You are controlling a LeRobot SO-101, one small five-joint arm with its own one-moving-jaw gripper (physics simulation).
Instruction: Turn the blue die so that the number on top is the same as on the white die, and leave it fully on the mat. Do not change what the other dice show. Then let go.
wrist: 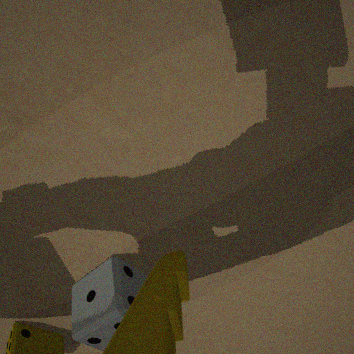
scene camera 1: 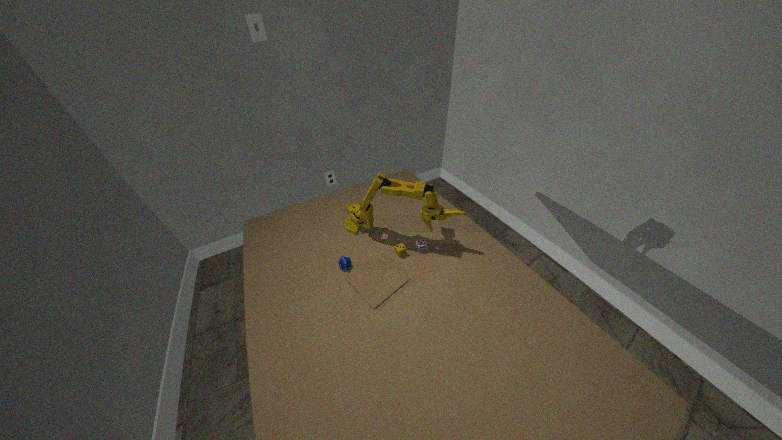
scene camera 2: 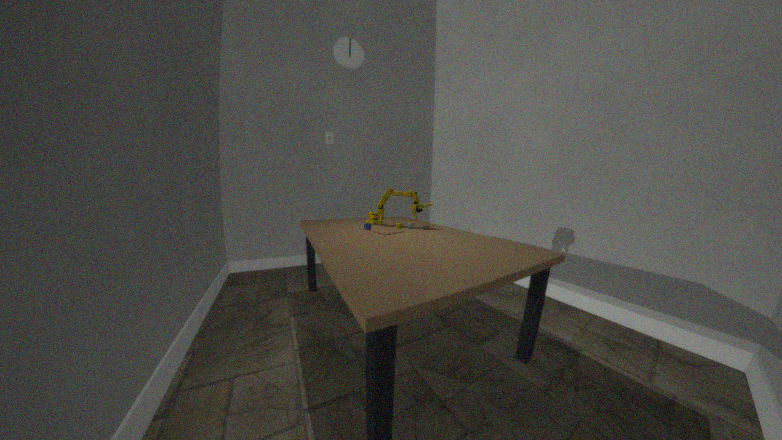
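Seen in the pictures: hand, its tool point: (wrist: 186,269) (scene camera 1: 432,230) (scene camera 2: 417,220); arm's base, origin of its link: (scene camera 1: 361,227) (scene camera 2: 375,224).
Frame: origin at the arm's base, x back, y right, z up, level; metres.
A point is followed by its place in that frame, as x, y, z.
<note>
The blue die (scene camera 1: 344,263) {-0.154, 0.118, 0.030} (scene camera 2: 367,226) {-0.155, 0.122, 0.017} rests near the left corner of the thin, wood-coloured mat (scene camera 1: 376,291) {-0.276, 0.068, 0.004}; whether it stands on the mat and its top number are too small to tell. The white die (scene camera 1: 421,245) {-0.212, -0.131, 0.030} (wrist: 92,300) {-0.187, -0.144, 0.018} stands behind and right of the mat, in the arm's shadow. In the wrist view one of its faces has a single pip; its top number is not certain. My gripper (scene camera 1: 447,221) (scene camera 2: 424,212) {-0.186, -0.195, 0.044} is wide open and empty, above the table near the white die. In the wrist view one notched jaw overlaps the white die's right side; the moving jaw is out of view.
The yellow die (scene camera 1: 400,249) {-0.192, -0.062, 0.030} (scene camera 2: 399,226) {-0.198, -0.060, 0.014} (wrist: 37,340) {-0.181, -0.083, 0.010} stands close to the left of the white die. The yellow arm's base (scene camera 1: 359,217) {-0.009, 0.002, 0.061} is behind the blue die. The table (scene camera 1: 437,355) {-0.503, 0.018, 0.000} (scene camera 2: 426,262) {-0.727, 0.161, 0.000} stands near the walls, and the arm's shadow crosses it.
</note>
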